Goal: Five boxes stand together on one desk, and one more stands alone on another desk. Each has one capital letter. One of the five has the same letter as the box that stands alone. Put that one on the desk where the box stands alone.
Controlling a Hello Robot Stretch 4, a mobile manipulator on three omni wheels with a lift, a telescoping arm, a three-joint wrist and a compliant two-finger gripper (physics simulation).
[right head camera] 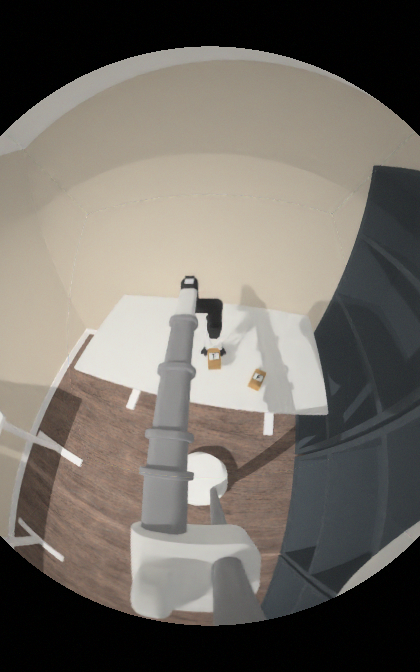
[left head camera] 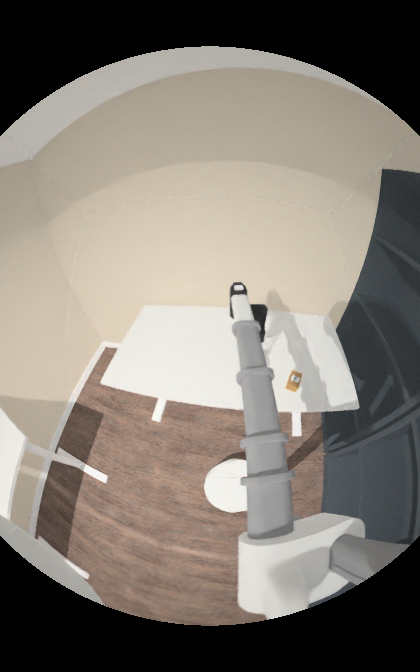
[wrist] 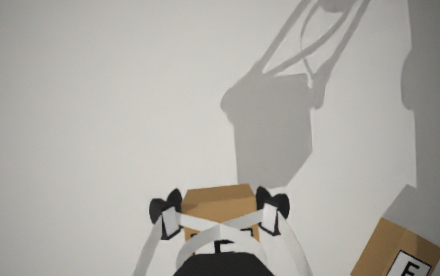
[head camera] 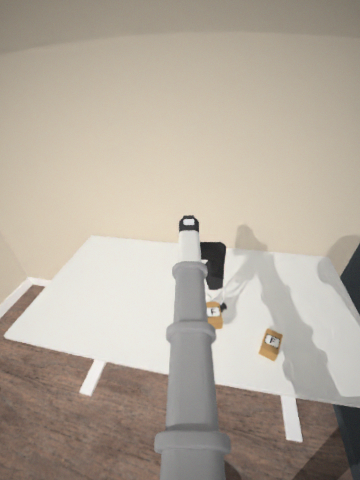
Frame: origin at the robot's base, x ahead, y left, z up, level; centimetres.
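Seen in the pictures: gripper, fingertip midpoint: [wrist: 219,202] [head camera: 211,310].
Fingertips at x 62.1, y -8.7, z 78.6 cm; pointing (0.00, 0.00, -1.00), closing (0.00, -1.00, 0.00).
Observation:
A point is followed by its place in that frame.
My gripper [head camera: 214,306] @[x 62.1, y -8.7, z 78.6 cm] [right head camera: 214,352] [wrist: 219,202] @[x 62.1, y -8.7, z 78.6 cm] is shut on an orange-brown box [head camera: 215,322] @[x 54.5, y -9.5, z 81.9 cm] [right head camera: 214,364] [wrist: 220,197] @[x 63.3, y -8.9, z 81.7 cm] with a letter F on a white label. The arm hides the held box in the left head view. The box is over the white desk [head camera: 125,300] @[x 74.1, y 30.7, z 69.2 cm] [left head camera: 175,345] [right head camera: 130,340] [wrist: 100,100] @[x 73.9, y 6.6, z 69.2 cm], and its shadow falls beside it, so it seems a little above the top. The lone box [head camera: 270,345] @[x 49.6, y -29.8, z 74.3 cm] [left head camera: 294,381] [right head camera: 257,379] [wrist: 375,247] @[x 53.5, y -28.8, z 71.0 cm], also lettered F, stands on this desk to the right of the held one, apart from it, near the front edge.
A beige wall [head camera: 180,125] @[x 122.3, y 3.2, z 137.1 cm] rises behind the desk. A dark blue-grey structure [left head camera: 372,475] [right head camera: 345,485] stands at the right. A white round object [left head camera: 225,485] [right head camera: 207,480] is low in front of the desk. Part of another white surface [left head camera: 9,465] shows at the far left.

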